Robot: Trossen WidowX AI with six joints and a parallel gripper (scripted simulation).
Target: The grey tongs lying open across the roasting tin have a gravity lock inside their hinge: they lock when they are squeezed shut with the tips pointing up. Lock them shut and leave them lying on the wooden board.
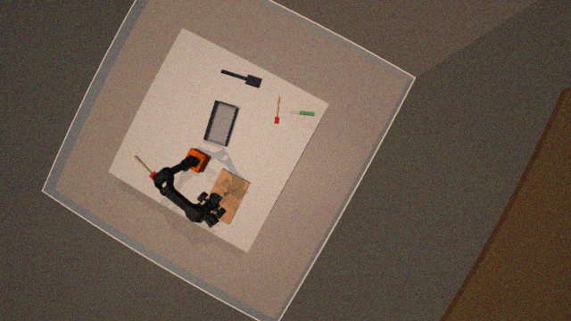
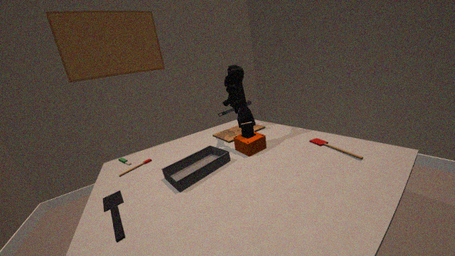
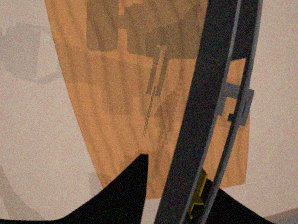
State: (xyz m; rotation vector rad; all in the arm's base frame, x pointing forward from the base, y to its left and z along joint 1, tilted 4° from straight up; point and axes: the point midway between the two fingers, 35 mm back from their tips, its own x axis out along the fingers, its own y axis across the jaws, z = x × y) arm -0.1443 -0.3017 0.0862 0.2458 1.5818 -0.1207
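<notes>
Now: the wooden board 15 cm below my gripper tip. Round my gripper tip: red-headed spatula (63 cm to the left, 15 cm below, 12 cm behind); then red-tipped stick (74 cm ahead, 15 cm below, 5 cm to the right); then roasting tin (47 cm ahead, 28 cm to the left, 13 cm below).
</notes>
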